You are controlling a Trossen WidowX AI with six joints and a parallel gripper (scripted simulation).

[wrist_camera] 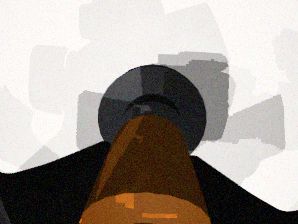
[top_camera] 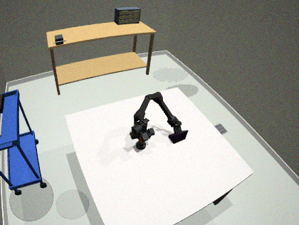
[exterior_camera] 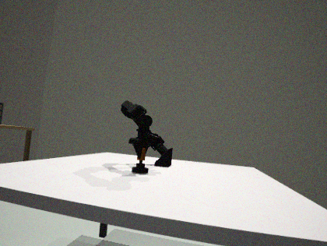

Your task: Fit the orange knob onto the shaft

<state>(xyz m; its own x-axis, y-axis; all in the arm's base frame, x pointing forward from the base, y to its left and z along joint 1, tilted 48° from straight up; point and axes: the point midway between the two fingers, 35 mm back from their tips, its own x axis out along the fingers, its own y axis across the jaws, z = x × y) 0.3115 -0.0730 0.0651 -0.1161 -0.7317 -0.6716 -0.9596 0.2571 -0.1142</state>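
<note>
Right now my gripper tip is 20 mm below the orange knob. Round my gripper tip: dark round pedestal (40 mm below).
</note>
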